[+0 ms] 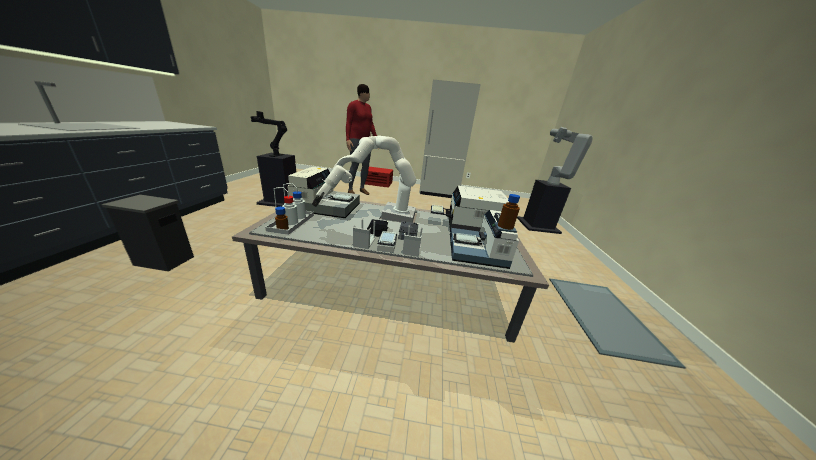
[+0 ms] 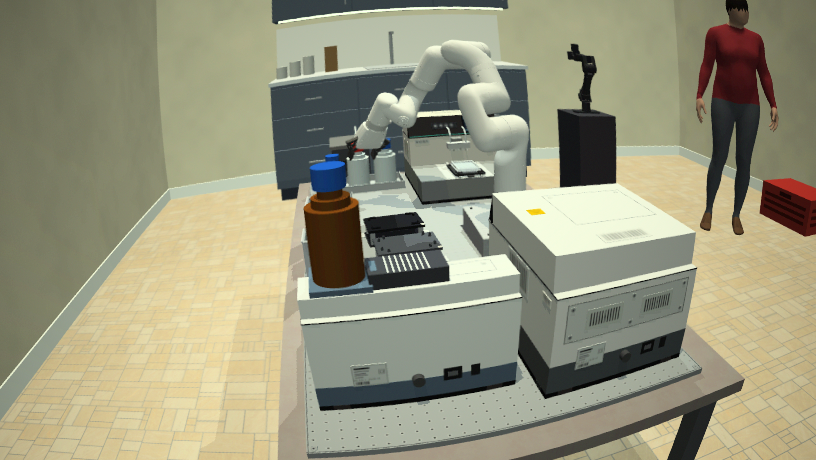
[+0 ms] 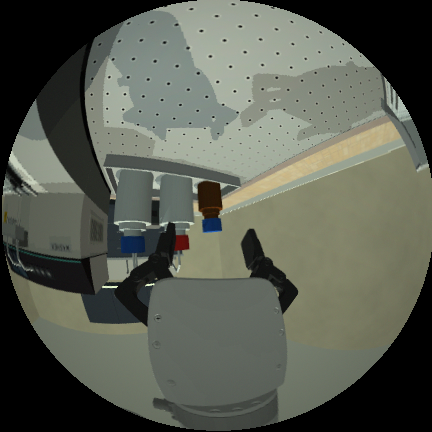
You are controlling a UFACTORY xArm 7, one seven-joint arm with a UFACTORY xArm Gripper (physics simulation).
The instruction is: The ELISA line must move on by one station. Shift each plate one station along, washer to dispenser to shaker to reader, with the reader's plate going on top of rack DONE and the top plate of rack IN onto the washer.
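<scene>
My gripper is open and empty, near the bottles at the washer's side. The washer carries a pale plate. A blue-based machine, apparently the dispenser, carries a plate. The white box that looks like the reader has a plate at its side. Another plate is on a small unit between two upright grey racks with dark tops. I cannot tell which rack is IN.
A tray holds two white bottles and a brown bottle near the gripper. A large brown bottle stands on the blue-based machine. A person stands behind the table.
</scene>
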